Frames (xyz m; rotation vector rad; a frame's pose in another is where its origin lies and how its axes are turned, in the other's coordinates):
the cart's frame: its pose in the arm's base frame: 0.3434 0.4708 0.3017 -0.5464 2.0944 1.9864
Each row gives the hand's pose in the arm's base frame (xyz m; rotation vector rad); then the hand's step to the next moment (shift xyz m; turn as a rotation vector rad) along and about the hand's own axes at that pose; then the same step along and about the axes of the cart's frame.
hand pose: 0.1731 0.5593 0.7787 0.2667 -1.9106 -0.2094
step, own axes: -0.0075 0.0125 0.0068 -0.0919 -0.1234 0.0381
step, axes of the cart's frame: 0.0049 -0.0029 0.0150 0.0574 -0.1231 -0.0816
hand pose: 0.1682 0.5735 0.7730 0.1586 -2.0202 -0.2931
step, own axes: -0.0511 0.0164 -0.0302 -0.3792 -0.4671 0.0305
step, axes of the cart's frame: -0.0383 -0.0437 0.0203 0.1044 -0.4925 -0.3308
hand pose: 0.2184 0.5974 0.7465 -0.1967 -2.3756 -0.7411
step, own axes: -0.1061 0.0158 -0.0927 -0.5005 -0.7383 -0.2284
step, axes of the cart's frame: -0.1217 -0.0545 -0.0480 0.0287 -0.5921 -0.7045
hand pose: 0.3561 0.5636 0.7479 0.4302 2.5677 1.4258
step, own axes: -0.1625 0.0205 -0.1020 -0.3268 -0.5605 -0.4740
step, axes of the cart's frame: -0.1290 0.0127 -0.1429 0.1121 -0.2563 -0.7532
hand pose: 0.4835 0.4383 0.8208 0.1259 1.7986 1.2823
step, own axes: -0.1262 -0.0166 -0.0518 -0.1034 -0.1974 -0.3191
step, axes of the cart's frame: -0.0525 0.0391 -0.1208 0.1552 -0.0453 -0.3541
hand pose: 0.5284 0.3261 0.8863 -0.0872 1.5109 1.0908
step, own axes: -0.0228 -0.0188 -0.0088 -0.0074 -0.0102 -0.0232
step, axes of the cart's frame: -0.0095 0.0006 -0.0293 0.0124 -0.0001 -0.0233
